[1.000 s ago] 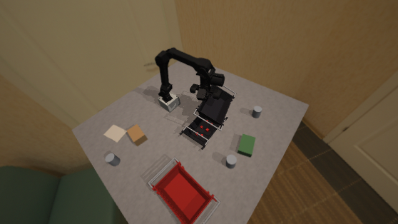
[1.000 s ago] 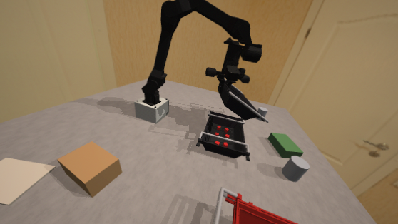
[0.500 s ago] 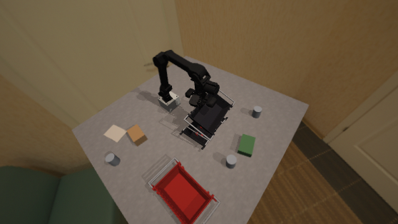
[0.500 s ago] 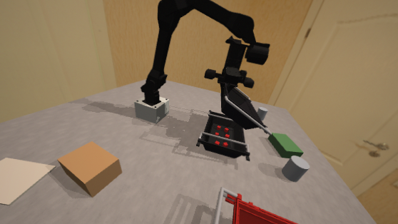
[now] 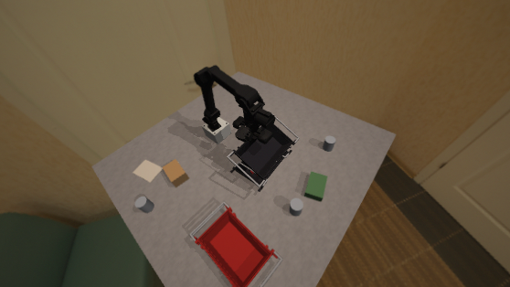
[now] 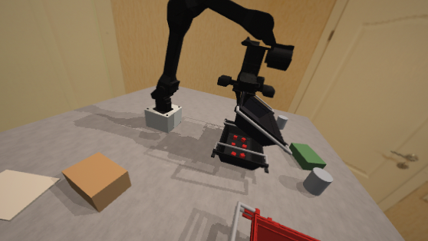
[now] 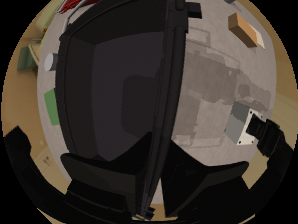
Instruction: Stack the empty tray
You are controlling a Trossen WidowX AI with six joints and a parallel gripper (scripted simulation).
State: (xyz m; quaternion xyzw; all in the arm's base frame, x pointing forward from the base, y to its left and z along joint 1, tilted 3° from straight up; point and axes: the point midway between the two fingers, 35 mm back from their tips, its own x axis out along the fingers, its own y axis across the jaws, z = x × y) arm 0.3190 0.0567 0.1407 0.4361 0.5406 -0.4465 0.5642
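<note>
Now: the black tray 7 cm ahead of my gripper tip and 1 cm to the left of it. Also, from my gripper tip: brown box (37 cm to the right, 22 cm behind, 15 cm below); green block (31 cm ahead, 16 cm below, 12 cm to the left); beige sheet (50 cm to the right, 38 cm behind, 18 cm below).
</note>
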